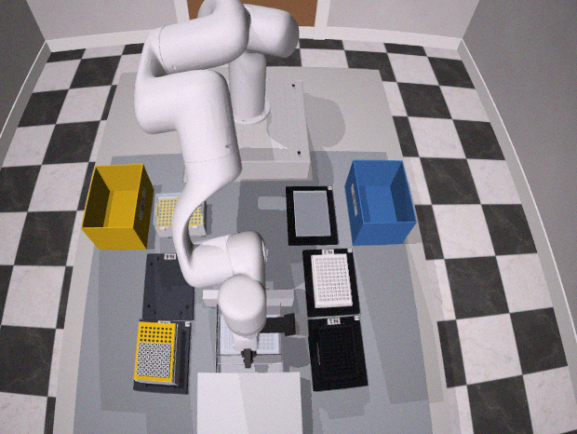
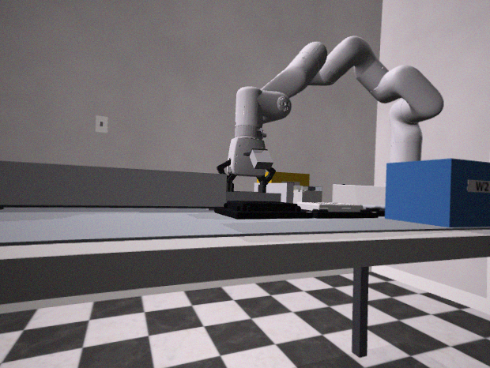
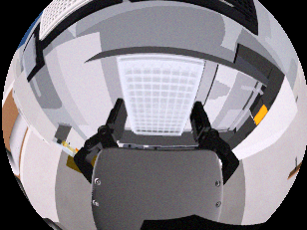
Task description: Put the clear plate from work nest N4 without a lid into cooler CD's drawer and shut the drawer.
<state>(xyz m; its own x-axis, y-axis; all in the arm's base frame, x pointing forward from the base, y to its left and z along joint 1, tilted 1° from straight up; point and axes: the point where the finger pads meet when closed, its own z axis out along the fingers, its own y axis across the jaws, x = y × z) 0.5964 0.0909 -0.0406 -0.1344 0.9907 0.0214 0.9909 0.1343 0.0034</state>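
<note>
Now: hand 1 cm above the clear plate. The rest, counted from my hand: cooler drawer (3 cm ahead, 1 cm below); then white cooler CD (17 cm ahead, 2 cm to the left); then black plate (20 cm to the left, 2 cm ahead, 1 cm below).
</note>
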